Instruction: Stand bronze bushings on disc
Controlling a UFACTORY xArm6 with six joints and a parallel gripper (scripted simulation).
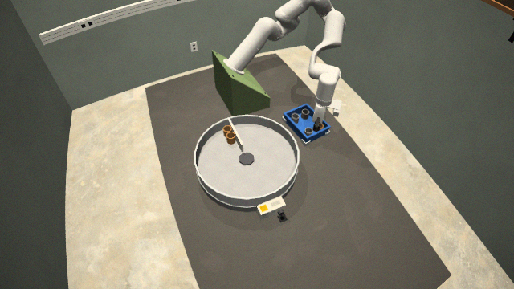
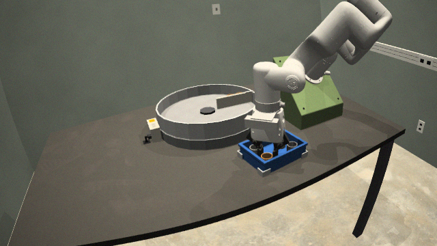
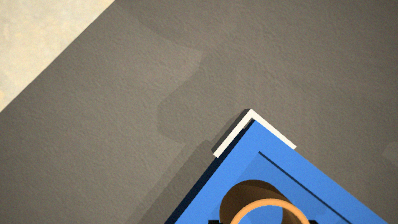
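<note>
Right now the blue crate is 40 mm to the right of my hand, 40 mm behind it and 20 mm below it. Also, from my hand: grey turntable disc: 370 mm to the right, 110 mm ahead, 10 mm above.
</note>
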